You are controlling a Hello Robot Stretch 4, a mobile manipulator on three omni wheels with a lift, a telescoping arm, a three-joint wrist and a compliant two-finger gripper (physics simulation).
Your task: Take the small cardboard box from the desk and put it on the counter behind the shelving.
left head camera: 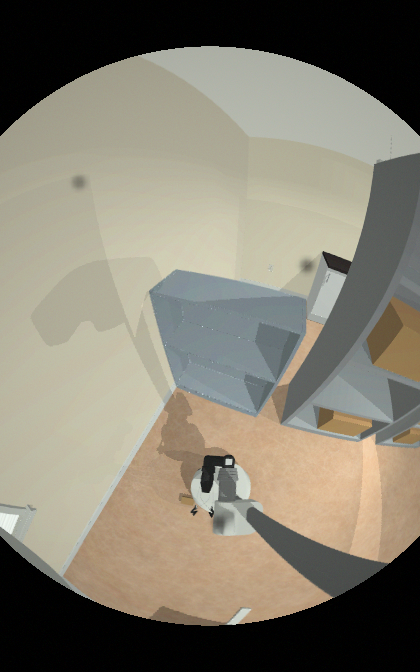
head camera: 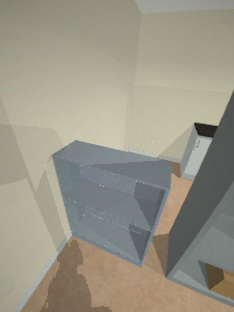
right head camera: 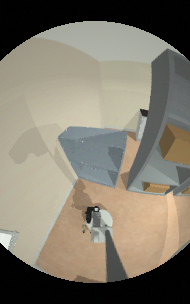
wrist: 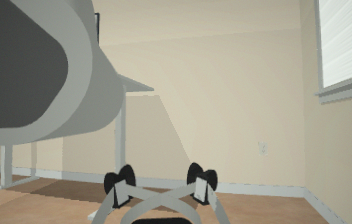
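My gripper is open, its black fingertips apart with nothing between them. A small brown cardboard box shows low beside the robot's base, close to the fingers in the left head view; it seems to lie on the floor. The counter, dark-topped over a white cabinet, stands in the far room, partly hidden by the tall grey shelving. The desk shows partly in the wrist view, behind a large grey robot part; its top surface is hidden.
A low grey shelf unit stands ahead by the left wall, with a narrow gap between it and the tall shelving. Larger cardboard boxes sit in the tall shelving. A window is at the right in the wrist view.
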